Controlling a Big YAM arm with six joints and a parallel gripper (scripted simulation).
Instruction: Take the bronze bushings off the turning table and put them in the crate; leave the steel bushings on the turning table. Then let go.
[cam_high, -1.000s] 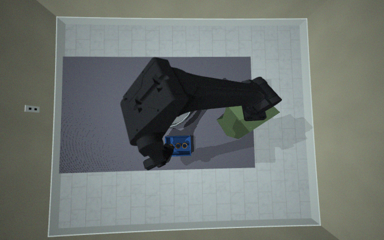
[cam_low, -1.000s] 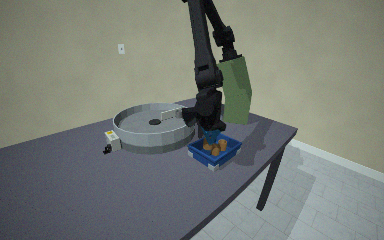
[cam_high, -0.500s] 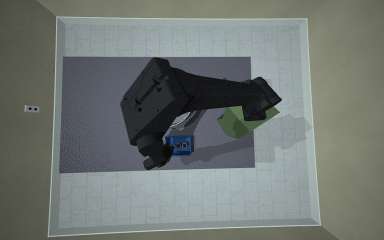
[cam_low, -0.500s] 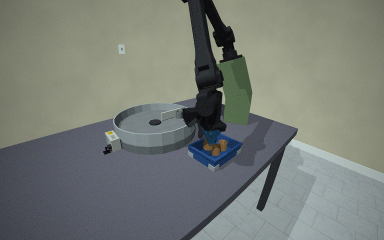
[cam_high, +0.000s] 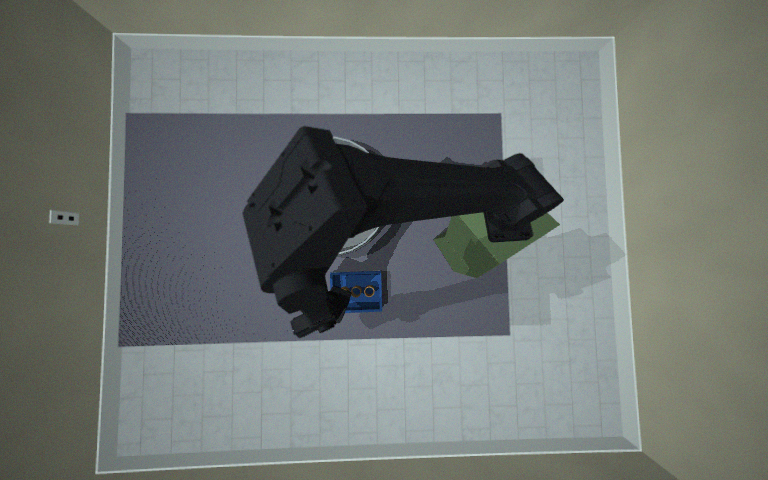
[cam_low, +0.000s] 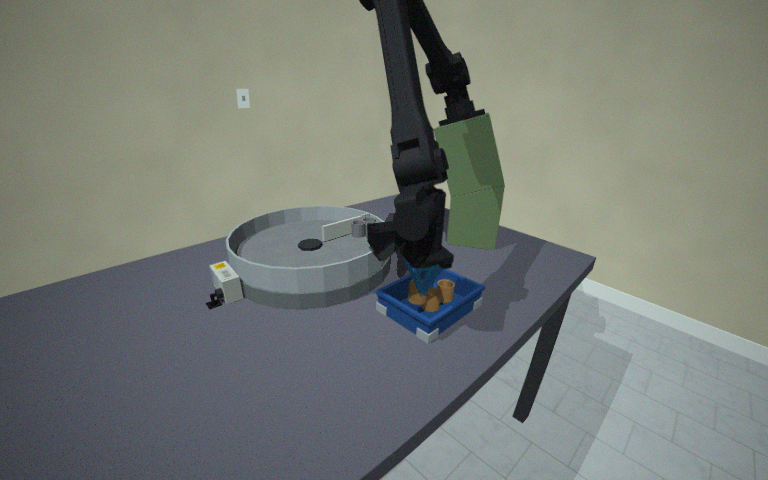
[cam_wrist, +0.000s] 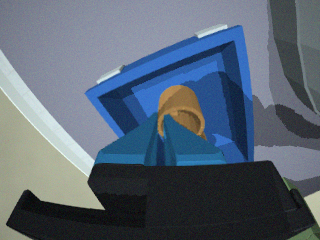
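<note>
My gripper is now 5 cm past the blue crate, 1 cm to the left of it and 5 cm above it. Also, from my hand: grey turning table (2 cm ahead, 36 cm to the right, 2 cm below).
</note>
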